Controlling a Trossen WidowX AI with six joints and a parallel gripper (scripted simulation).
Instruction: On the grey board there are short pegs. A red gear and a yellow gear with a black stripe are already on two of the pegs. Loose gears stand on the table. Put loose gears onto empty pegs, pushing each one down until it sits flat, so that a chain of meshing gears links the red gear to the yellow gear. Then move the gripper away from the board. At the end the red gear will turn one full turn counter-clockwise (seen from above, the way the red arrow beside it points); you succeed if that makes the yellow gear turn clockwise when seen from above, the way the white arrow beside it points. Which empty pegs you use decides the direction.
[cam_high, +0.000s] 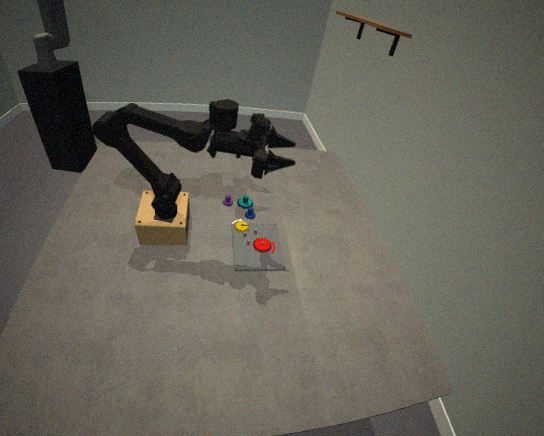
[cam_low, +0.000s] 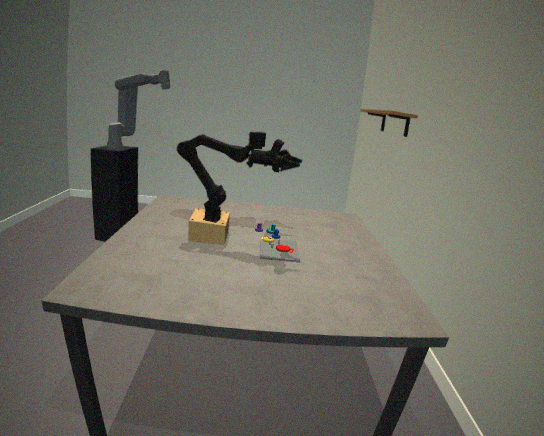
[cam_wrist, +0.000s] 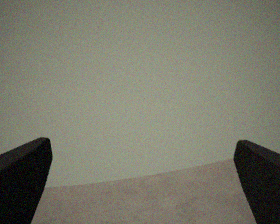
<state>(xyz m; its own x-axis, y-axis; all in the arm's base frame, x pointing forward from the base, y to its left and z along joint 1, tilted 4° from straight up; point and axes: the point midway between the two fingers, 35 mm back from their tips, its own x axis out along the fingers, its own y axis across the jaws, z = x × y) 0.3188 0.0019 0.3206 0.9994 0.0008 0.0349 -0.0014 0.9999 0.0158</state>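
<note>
Right now the blue gear is 39 cm below my gripper tip, 17 cm to the left of it and 9 cm behind it. From my gripper tip the other things lie so: red gear 39 cm below, 3 cm behind, 2 cm to the left; then white arrow 39 cm below, 14 cm behind, 12 cm to the left; then yellow gear 39 cm below, 11 cm behind, 9 cm to the left.
</note>
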